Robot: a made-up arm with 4 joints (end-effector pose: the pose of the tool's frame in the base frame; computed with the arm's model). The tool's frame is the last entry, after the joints.
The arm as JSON. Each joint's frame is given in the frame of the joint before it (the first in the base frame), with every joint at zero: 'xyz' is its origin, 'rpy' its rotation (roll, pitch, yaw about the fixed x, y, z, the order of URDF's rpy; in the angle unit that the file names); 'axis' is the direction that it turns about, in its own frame. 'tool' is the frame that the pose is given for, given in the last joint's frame.
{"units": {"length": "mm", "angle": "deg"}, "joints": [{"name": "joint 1", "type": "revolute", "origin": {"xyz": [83.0, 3.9, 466.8], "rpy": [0.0, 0.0, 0.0]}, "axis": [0.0, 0.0, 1.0]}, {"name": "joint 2", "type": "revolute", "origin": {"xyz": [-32.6, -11.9, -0.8], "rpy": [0.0, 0.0, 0.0]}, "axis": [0.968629, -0.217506, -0.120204]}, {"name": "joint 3", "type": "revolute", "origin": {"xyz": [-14.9, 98.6, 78.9], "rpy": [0.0, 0.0, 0.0]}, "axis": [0.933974, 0.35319, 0.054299]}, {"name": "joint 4", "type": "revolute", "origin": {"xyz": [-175.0, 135.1, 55.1], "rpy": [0.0, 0.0, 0.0]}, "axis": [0.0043, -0.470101, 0.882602]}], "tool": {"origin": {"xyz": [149.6, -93.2, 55.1], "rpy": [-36.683, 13.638, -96.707]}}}
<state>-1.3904 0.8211 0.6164 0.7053</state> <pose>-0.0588 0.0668 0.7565 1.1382 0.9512 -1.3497</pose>
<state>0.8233 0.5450 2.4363 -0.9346</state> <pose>-0.0166 -0.1137 0.4738 2.2821 0.4061 -2.3268</pose>
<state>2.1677 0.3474 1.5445 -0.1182</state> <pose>0.1488 0.0028 0.5756 3.0701 0.9849 -1.5207</pose>
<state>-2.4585 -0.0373 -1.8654 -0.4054</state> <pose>0.2698 -0.0295 0.4969 1.0193 -0.6617 0.9571</pose>
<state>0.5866 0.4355 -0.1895 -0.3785</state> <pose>-0.0352 -0.0394 0.6509 -0.8034 0.4709 -1.5543</pose>
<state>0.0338 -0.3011 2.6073 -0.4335</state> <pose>0.0041 0.0166 0.4695 2.9689 0.2507 2.9950</pose>
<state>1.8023 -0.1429 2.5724 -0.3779</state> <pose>0.0862 -0.0656 0.4741 2.8350 0.2871 -1.6247</pose>
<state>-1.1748 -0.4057 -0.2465 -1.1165</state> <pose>0.0921 0.2310 0.5839 -0.4554 -0.3053 2.3303</pose>
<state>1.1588 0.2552 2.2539 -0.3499</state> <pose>0.0704 -0.0568 0.4991 2.6702 0.4439 -2.4297</pose>
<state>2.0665 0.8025 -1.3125 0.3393</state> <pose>-0.0151 -0.1345 0.6576 -0.0240 -0.2537 0.2905</pose>
